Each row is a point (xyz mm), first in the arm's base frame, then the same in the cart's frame.
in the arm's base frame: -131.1 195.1 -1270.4
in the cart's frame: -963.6 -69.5 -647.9
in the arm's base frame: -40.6 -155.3 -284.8
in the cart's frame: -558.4 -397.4 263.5
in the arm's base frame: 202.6 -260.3 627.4
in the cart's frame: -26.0 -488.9 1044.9
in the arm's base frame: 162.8 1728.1 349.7
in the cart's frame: -91.6 1491.3 717.7
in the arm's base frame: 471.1 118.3 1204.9
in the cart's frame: 433.4 -107.4 1483.5
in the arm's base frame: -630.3 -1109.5 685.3
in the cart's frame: -818.3 -1298.5 1412.3
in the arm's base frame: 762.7 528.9 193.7
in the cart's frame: 381.1 262.9 417.5
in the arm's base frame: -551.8 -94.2 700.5
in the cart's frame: -706.0 -287.6 1359.9
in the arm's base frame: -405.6 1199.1 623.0
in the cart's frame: -552.0 995.4 1186.5
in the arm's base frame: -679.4 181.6 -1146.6
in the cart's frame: -1438.4 -55.4 -347.0
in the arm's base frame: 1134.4 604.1 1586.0
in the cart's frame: 1201.8 358.4 1600.6
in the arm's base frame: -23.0 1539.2 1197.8
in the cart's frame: 12.7 1333.3 1585.8
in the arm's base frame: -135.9 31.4 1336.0
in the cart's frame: -96.6 -163.8 1813.7
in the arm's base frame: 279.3 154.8 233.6
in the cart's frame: -72.7 -88.2 632.0
